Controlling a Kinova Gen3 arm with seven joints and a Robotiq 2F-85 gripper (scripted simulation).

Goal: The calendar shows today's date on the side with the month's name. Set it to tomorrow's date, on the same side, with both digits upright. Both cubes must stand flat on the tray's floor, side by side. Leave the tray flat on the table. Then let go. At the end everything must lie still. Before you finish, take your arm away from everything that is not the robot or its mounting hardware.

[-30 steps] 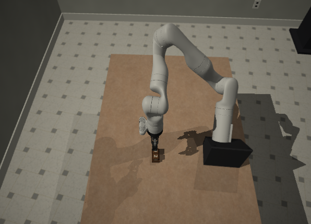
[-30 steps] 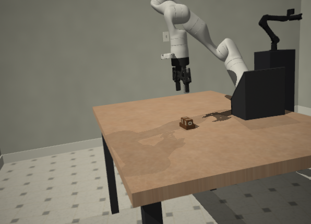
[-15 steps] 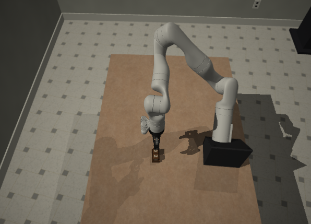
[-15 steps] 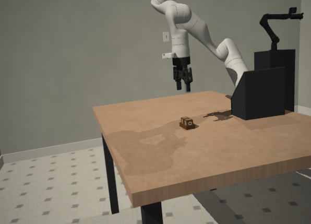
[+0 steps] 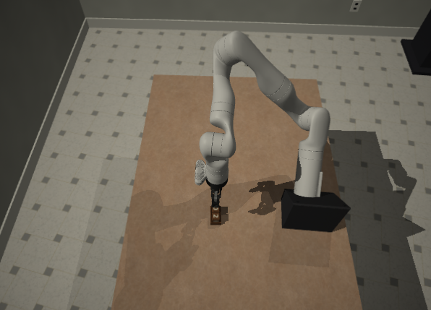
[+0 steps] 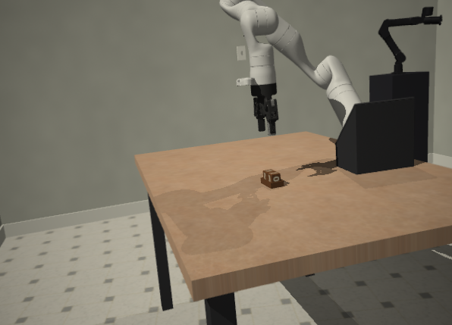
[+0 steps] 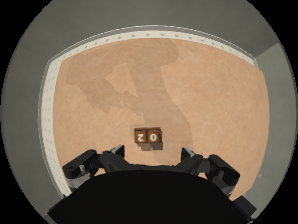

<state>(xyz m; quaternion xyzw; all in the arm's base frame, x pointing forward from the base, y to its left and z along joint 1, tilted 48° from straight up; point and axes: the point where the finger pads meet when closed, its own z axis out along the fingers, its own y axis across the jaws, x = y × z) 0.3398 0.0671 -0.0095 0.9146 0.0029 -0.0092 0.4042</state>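
Right now my hand is 150 mm above the tray and 20 mm to the right of it.
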